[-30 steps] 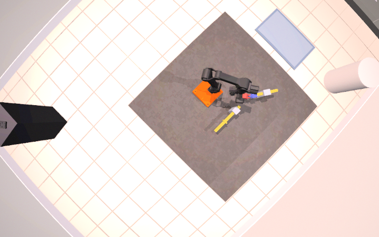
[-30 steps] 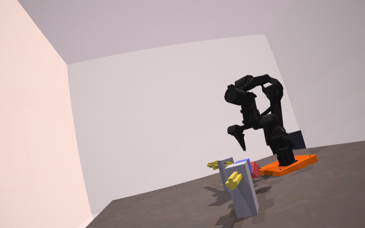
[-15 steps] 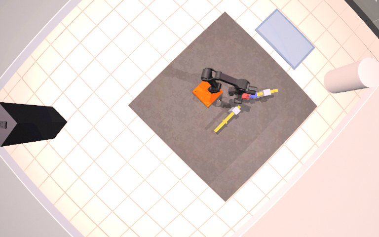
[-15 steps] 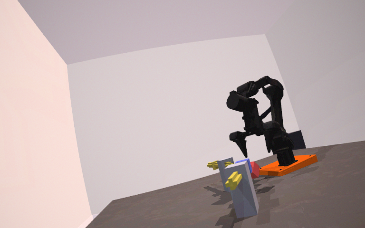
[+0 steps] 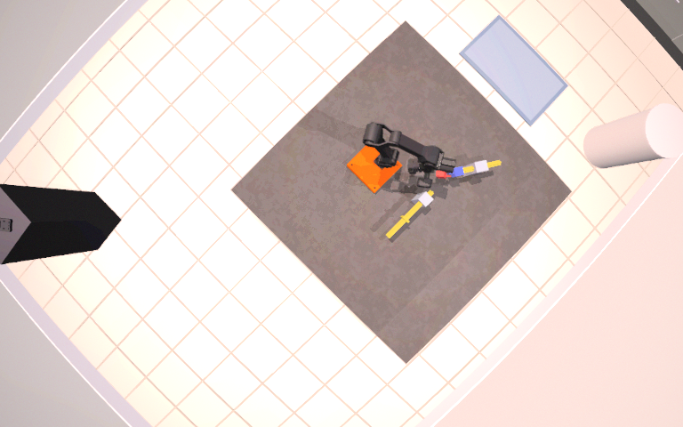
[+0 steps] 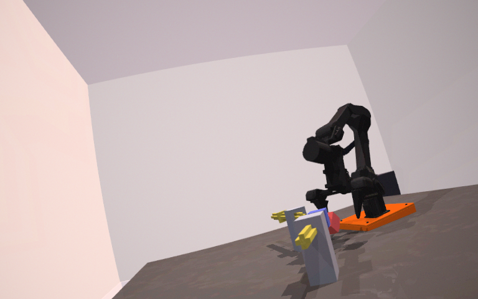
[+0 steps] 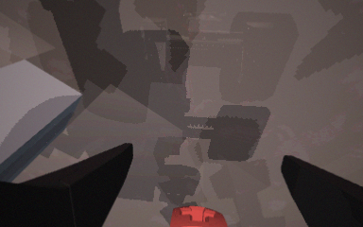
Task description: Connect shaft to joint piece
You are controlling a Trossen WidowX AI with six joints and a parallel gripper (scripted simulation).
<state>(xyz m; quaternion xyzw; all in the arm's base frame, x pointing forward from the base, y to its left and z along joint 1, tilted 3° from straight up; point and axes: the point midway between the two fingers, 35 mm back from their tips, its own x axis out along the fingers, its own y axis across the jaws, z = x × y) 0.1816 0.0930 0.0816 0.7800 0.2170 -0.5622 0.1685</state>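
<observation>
Right now my gripper tip is 7 cm short of the red joint piece, 4 cm to the right of it and 2 cm below it.
</observation>
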